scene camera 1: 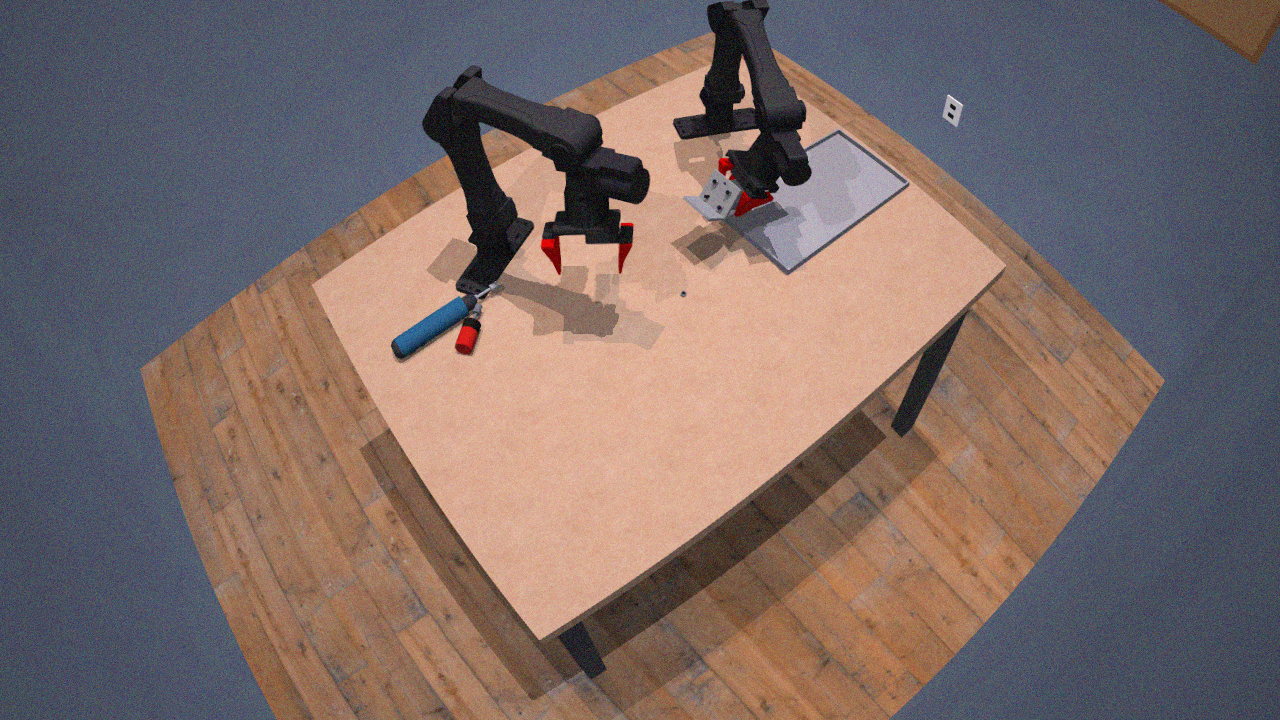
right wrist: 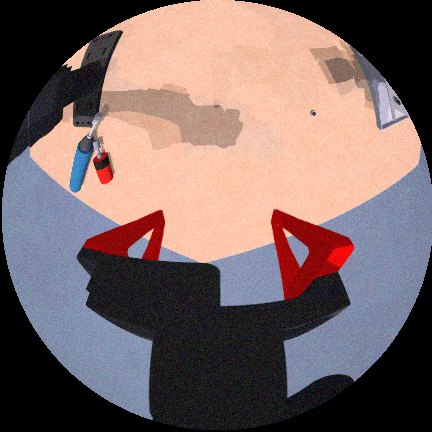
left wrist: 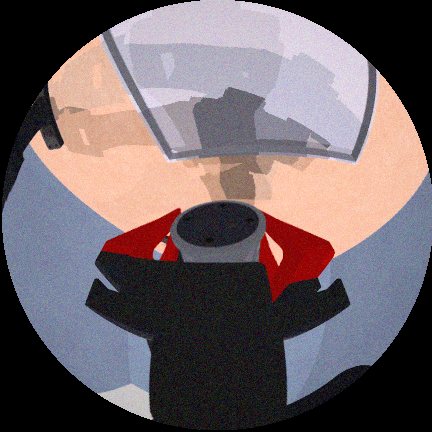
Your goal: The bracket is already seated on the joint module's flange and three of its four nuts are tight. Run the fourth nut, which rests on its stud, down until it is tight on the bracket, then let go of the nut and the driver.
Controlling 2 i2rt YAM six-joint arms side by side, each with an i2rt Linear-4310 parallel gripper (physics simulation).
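Frame: origin at the left arm's base, x ahead, y left, z up, level; centimetres.
Seen in the pictures: left gripper, fingertip midpoint: (left wrist: 217, 214); right gripper, fingertip midpoint: (scene camera 1: 589, 272) (right wrist: 217, 215); left arm's base, origin of the base link: (scene camera 1: 718, 124); right arm's base, origin of the base link: (scene camera 1: 495, 256) (right wrist: 90, 78).
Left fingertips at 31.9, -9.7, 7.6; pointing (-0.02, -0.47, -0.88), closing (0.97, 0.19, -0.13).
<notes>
Pixels of each thing's top centre, then the offset from my left fingertips to it, as dx, dy, dz. Level surfaces: height alone.
- light grey bracket, middle of its top: (scene camera 1: 713, 186) +2.4, -3.9, +8.2
- joint module, middle of its top: (left wrist: 215, 306) (scene camera 1: 728, 180) +0.9, -0.5, +7.5
- blue-handled driver, middle of its top: (scene camera 1: 443, 311) (right wrist: 76, 165) +6.4, -55.8, -3.5
- shorter red-handled driver, middle of its top: (scene camera 1: 469, 321) (right wrist: 96, 165) +9.8, -51.2, -4.2
- small dark nut-like piece, middle of its top: (right wrist: 313, 113) (scene camera 1: 683, 292) +12.9, -12.8, -7.1
- table, its level: dz -7.6
- grey mat with a dark border, its level: dz -7.2
The light grey bracket (scene camera 1: 718, 193) is on the end of the joint module, tilted above the table, with dark nuts or studs on its face; how tight each is cannot be told. My left gripper (scene camera 1: 739, 185) (left wrist: 217, 214) is shut on the joint module (left wrist: 218, 226), whose round dark back end shows in the left wrist view. My right gripper (scene camera 1: 590, 271) (right wrist: 217, 215) is open and empty, above the table. A blue-handled driver (scene camera 1: 431, 327) (right wrist: 80, 167) and a shorter red-handled driver (scene camera 1: 467, 336) (right wrist: 103, 170) lie close together on the table, left of the right gripper.
A small dark nut-like piece (scene camera 1: 682, 293) (right wrist: 313, 113) lies on the table (scene camera 1: 626, 465). A grey mat with a dark border (scene camera 1: 859, 183) (left wrist: 310, 95) lies beside and partly beneath the left gripper. The right arm's base plate (scene camera 1: 487, 268) (right wrist: 100, 55) stands near the drivers.
</notes>
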